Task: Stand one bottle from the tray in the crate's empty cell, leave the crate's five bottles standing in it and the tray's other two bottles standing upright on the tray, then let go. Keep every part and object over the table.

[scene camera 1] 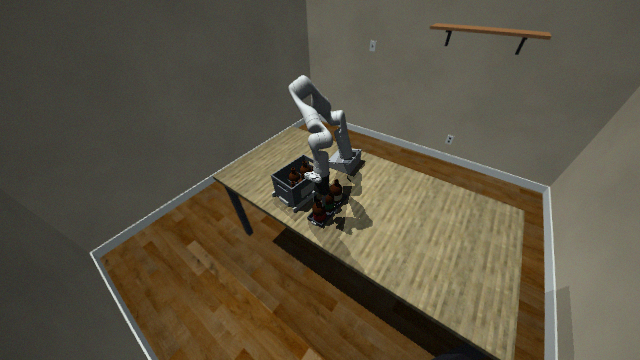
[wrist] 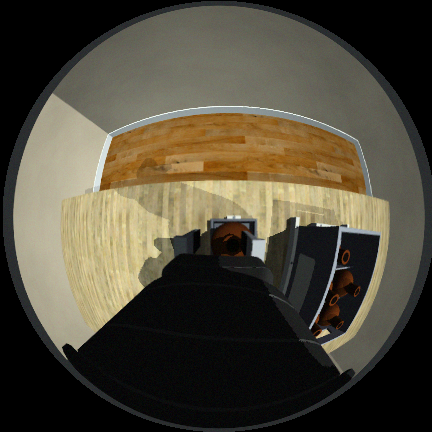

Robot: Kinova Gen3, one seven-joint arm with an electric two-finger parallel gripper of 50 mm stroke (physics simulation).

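Places are measured from the arm's base along level axes (x left, y back, z up), in centimetres.
Pixels of known places: gripper, between the fingertips: (scene camera 1: 319, 203) (wrist: 220, 238); arm's base, origin of its link: (scene camera 1: 346, 155).
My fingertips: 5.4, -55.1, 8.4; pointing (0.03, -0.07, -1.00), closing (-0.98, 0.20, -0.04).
Ahead of a thing's pixels: the offset from my fingertips to its middle, as dx, dy, dz. "spot": to the spot under its first point.
My gripper (scene camera 1: 324, 198) (wrist: 220, 238) points down, open and empty, low over the tray. The dark tray @(spot: -2.3, -2.6, -14.7) (scene camera 1: 314, 222) (wrist: 214, 223) holds three upright brown bottles in a row: a red-labelled one @(-1.4, +1.8, -7.8) (scene camera 1: 318, 212) (wrist: 229, 237) at the outer end, a green-labelled one @(-0.4, +11.4, -8.1) (scene camera 1: 329, 204) close under the fingers, and a pale-labelled one @(+1.4, +19.7, -8.1) (scene camera 1: 336, 191). The arm hides the last two in the wrist view. The grey crate @(-22.7, +17.6, -7.6) (scene camera 1: 283, 193) (wrist: 360, 231) stands beside the tray. Several brown bottles @(-27.2, +18.7, -7.8) (scene camera 1: 294, 176) (wrist: 344, 280) stand in it; the dark empty cell @(spot: -33.2, +12.3, -3.0) (wrist: 365, 254) shows at its far right corner in the wrist view.
The crate's near wall and side ledge @(spot: -14.5, +8.6, -13.5) (wrist: 290, 255) rise close to the gripper on the tray side. The robot base (scene camera 1: 345, 161) stands at the table's back. The table's front edge (scene camera 1: 380, 282) runs just past the outer ends of tray and crate.
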